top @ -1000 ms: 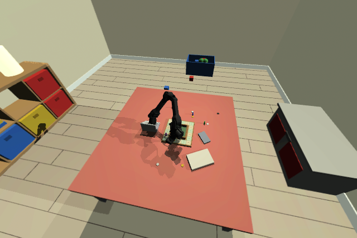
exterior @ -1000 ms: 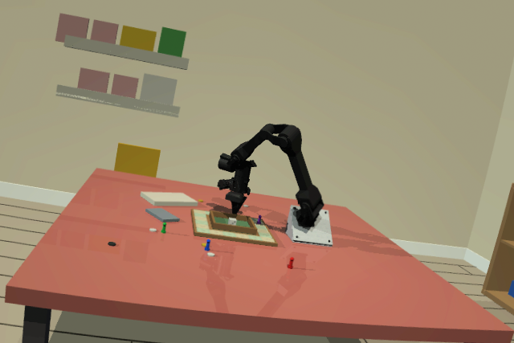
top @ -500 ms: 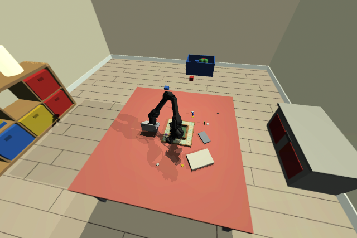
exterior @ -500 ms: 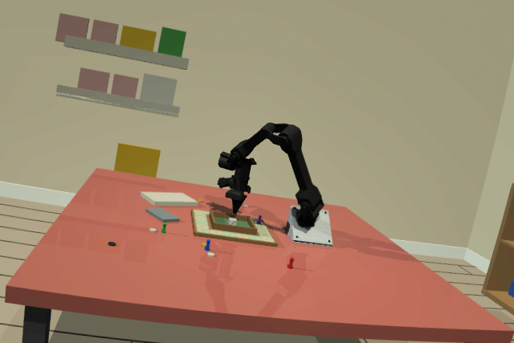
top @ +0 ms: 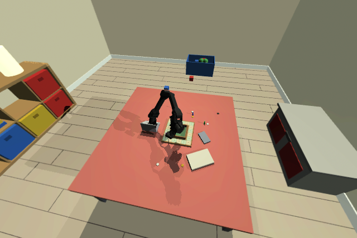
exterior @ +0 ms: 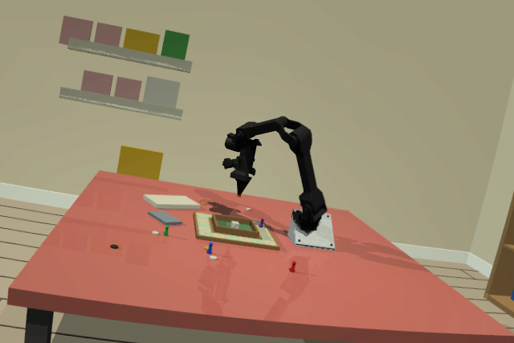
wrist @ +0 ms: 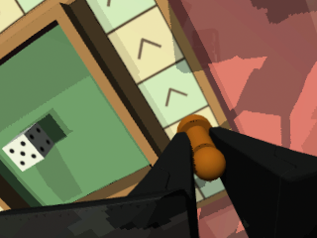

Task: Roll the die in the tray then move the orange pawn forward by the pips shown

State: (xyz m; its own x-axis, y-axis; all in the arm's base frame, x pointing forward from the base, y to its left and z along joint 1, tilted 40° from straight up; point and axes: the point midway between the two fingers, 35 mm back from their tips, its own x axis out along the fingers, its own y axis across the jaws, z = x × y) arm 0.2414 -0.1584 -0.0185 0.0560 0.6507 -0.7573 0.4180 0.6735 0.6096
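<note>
Right now the grey die is 130 mm to the left of my gripper tip, 90 mm below it and 30 mm ahead of it. Also, from my gripper tip: purple pawn: 100 mm behind, 90 mm below, 60 mm to the left; orange pawn: 10 mm above; green tray: 120 mm to the left, 110 mm below, 20 mm ahead.
</note>
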